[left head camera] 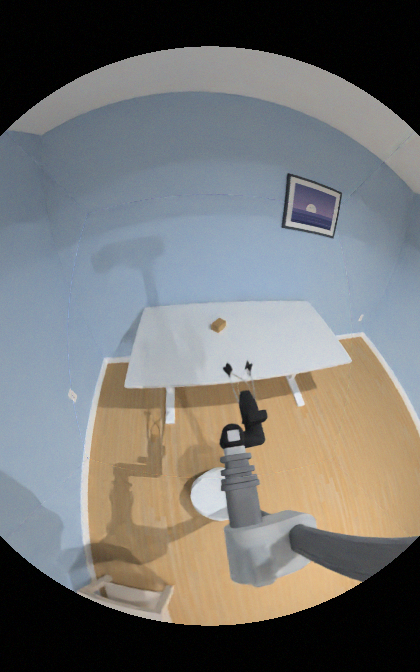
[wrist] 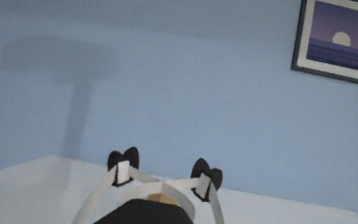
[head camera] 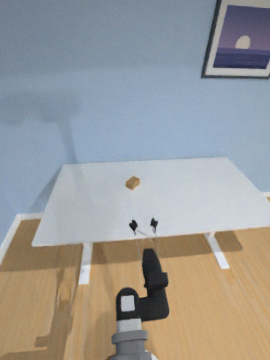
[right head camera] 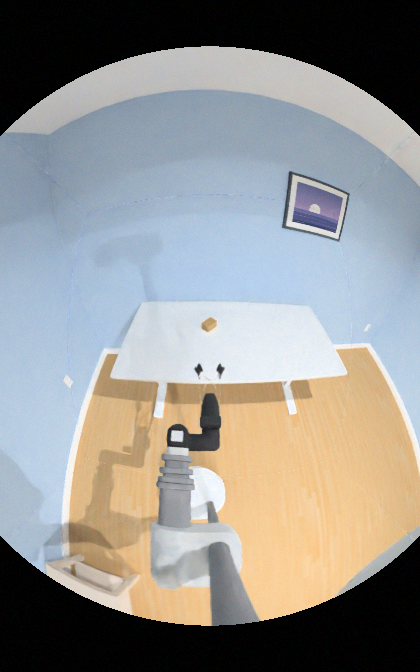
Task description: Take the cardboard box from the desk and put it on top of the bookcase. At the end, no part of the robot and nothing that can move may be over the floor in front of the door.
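Frame: origin at the robot's base, x right, y ahead, z up, level; metres.
Where they show: gripper, fingertip midpoint: (wrist: 165,166) (head camera: 142,219).
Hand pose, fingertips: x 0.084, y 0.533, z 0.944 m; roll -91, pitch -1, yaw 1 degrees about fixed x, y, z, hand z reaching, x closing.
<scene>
After its pixels a point has its place.
The small brown cardboard box (head camera: 132,182) {x 0.082, y 1.014, z 0.743 m} (left head camera: 218,325) (right head camera: 209,324) lies on the white desk (head camera: 200,200) {x 0.537, y 0.841, z 0.692 m} (left head camera: 280,345) (right head camera: 280,345), left of its middle and toward the back. In the wrist view a part of the box (wrist: 163,198) {x 0.087, y 0.997, z 0.732 m} shows low between the fingers, partly hidden by the gripper's body. My gripper (head camera: 144,224) {x 0.084, y 0.533, z 0.944 m} (left head camera: 238,368) (right head camera: 210,370) (wrist: 165,166) {x 0.084, y 0.533, z 0.944 m} is open and empty. Its fingertips show over the desk's front edge, apart from the box and nearer to me. The bookcase and the door cannot be made out for certain.
A pale wooden piece of furniture (left head camera: 132,595) (right head camera: 100,575) stands at the lower left. A framed picture (head camera: 242,40) {x 0.837, y 1.413, z 1.565 m} (left head camera: 312,206) (right head camera: 316,206) (wrist: 332,42) {x 0.801, y 1.412, z 1.523 m} hangs on the blue wall behind the desk, to the right. The desk's legs (head camera: 86,262) (left head camera: 170,405) reach the wooden floor.
</scene>
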